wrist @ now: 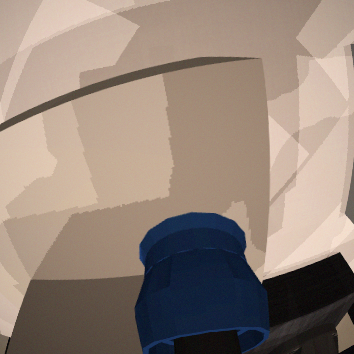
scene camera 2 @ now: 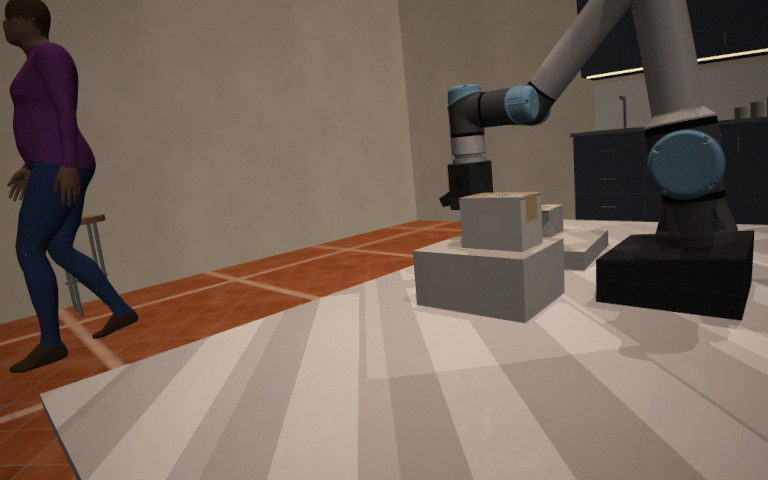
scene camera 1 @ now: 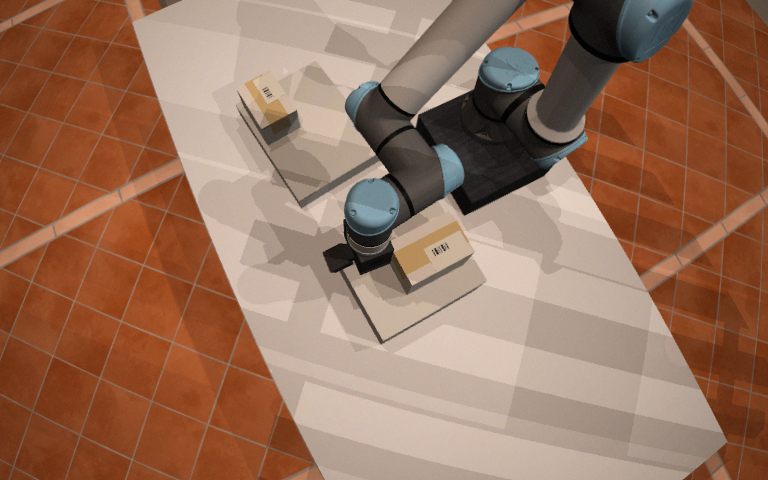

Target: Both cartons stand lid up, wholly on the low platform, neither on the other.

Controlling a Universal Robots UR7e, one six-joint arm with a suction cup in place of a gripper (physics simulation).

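Frame: origin at the arm's base, x ahead, y left, z up, level; millimetres.
Seen in the pictures: hand, tool point: (wrist: pixel 193 254); arm's base, link origin: (wrist: pixel 300 343) (scene camera 2: pixel 696 239) (scene camera 1: pixel 490 117).
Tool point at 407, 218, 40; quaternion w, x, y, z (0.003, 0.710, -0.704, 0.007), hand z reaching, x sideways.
Offsets run from my tool point to a thing's top centre, as dx, dy, dz. Level surfaces: height alone.
The larger carton @[-110, +48, +82] (scene camera 1: pixel 433 254) (scene camera 2: pixel 492 223) (wrist: pixel 75 315) stands lid up on the tall platform @[-79, +54, -23] (scene camera 1: pixel 385 322) (scene camera 2: pixel 470 283) (wrist: pixel 215 125), with tape and a barcode on top. The smaller carton @[+81, -439, -12] (scene camera 1: pixel 266 101) (scene camera 2: pixel 552 220) stands lid up at the left corner of the low platform @[+5, -380, -95] (scene camera 1: pixel 339 164) (scene camera 2: pixel 577 260), close to its edge. My gripper (wrist: pixel 192 230) has a blue suction cup; it points down beside the larger carton's end, over the tall platform. No carton shows attached to it. The cup is hidden in both scene views, and its contact with the platform cannot be told.
The robot's black base block (scene camera 1: pixel 475 169) (scene camera 2: pixel 673 277) (wrist: pixel 305 290) stands on the table @[dz -142] (scene camera 1: pixel 453 396) (scene camera 2: pixel 396 407), to the right of both platforms in the scene views. A person (scene camera 2: pixel 50 113) is on the tiled floor beyond the table, near a stool (scene camera 2: pixel 93 220).
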